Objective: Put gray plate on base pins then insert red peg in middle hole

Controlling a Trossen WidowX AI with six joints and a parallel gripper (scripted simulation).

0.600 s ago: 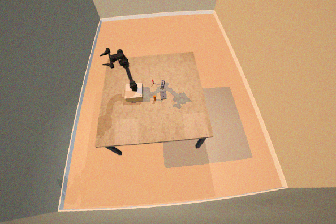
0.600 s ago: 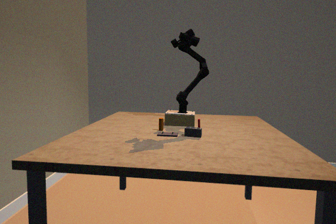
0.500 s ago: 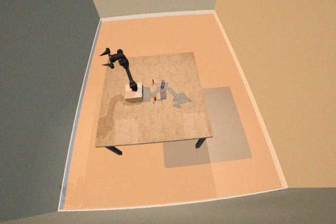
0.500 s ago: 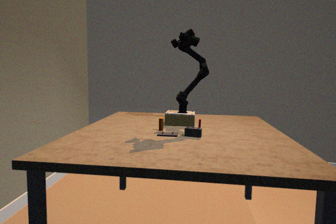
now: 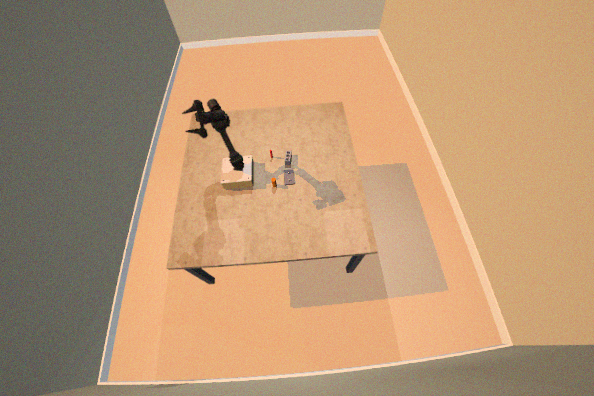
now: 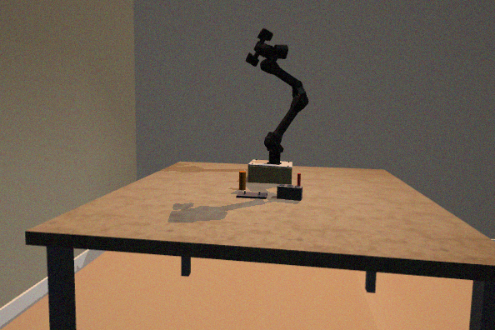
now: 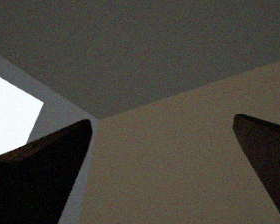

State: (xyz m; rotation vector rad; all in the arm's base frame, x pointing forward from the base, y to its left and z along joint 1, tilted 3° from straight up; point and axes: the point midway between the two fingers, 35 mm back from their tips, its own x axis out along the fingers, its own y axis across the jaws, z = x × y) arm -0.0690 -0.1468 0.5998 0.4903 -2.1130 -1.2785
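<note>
The gray plate lies 450 mm ahead of my gripper tip, 300 mm to the left of it and 650 mm below it. The rest, counted from my gripper tip: red peg (320 mm ahead, 310 mm to the left, 650 mm below); base (470 mm ahead, 150 mm to the left, 680 mm below); short orange cylinder (380 mm ahead, 70 mm to the left, 650 mm below).
</note>
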